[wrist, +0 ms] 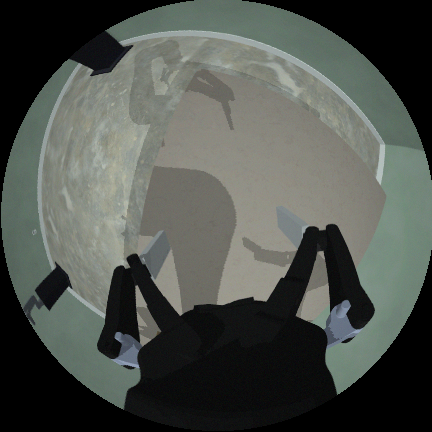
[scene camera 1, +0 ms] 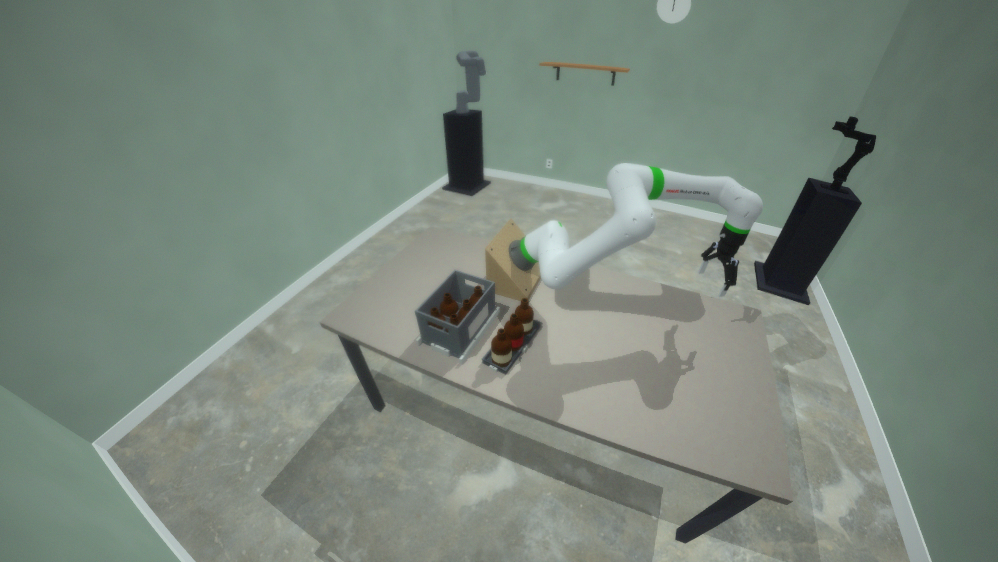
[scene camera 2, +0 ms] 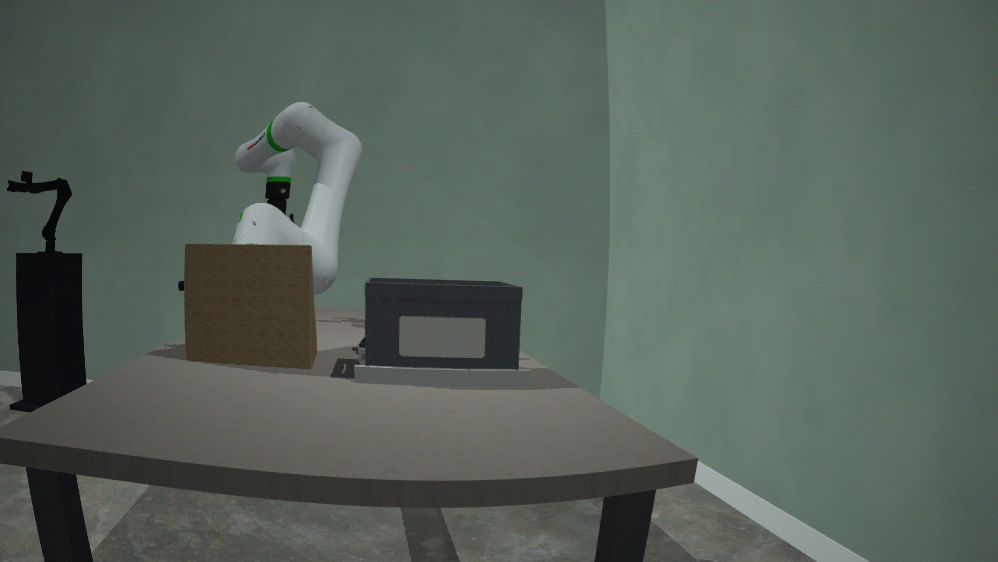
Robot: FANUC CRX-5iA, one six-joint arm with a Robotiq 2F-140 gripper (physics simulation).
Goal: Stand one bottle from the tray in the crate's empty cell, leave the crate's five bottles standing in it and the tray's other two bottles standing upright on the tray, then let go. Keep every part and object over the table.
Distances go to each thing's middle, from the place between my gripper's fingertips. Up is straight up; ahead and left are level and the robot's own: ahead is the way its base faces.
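Looking at the light-grey strip [scene camera 2: 363,374], I see that my gripper is 170 mm above it, 980 mm to the left of it and 550 mm short of it.
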